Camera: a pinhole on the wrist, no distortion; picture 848 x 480 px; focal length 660.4 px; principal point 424.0 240.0 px. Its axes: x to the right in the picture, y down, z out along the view. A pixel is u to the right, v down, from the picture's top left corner.
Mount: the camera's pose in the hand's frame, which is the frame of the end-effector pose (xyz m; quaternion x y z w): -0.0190 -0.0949 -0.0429 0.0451 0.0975 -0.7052 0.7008
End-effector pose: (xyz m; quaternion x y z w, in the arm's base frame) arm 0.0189 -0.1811 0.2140 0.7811 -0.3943 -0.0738 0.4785
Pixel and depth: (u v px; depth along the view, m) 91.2 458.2 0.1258
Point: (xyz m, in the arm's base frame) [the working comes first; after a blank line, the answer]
In the camera's frame: -0.0634 0.0416 0.1258

0.0284 -0.2518 0.1282
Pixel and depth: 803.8 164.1 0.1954
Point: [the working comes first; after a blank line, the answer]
In the camera's frame: 0.1124 -0.0225 0.1954

0.0700 -0.1926 -0.0578
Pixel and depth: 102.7 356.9 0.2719
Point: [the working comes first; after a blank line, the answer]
In the camera's frame: -0.1323 0.0481 0.2719

-0.0569 -0.3806 0.0808
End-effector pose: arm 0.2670 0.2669 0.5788 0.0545 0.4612 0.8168 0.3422
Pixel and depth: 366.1 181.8 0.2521
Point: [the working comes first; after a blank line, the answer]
In the camera's frame: -0.0221 -0.0222 0.2521

0.4318 0.4454 0.6050
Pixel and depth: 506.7 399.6 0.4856
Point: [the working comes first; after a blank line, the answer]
In the camera's frame: 0.0608 0.1174 0.4856

0.4605 0.7275 0.5831
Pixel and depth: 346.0 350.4 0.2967
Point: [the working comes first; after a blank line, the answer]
In the camera's frame: -0.0350 0.0496 0.2967

0.3894 0.5191 0.6143
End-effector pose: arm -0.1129 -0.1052 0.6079 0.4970 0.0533 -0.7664 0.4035
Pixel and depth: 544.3 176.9 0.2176
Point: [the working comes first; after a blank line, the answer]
In the camera's frame: 0.0396 -0.0208 0.2176

-0.3450 -0.0516 0.6525
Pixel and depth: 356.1 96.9 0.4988
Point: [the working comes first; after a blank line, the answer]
In the camera's frame: -0.0513 -0.1081 0.4988

-0.5266 -0.1810 0.8653
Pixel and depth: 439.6 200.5 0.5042
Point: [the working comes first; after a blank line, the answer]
In the camera's frame: 0.0119 -0.0302 0.5042

-0.5733 -0.1762 0.7764
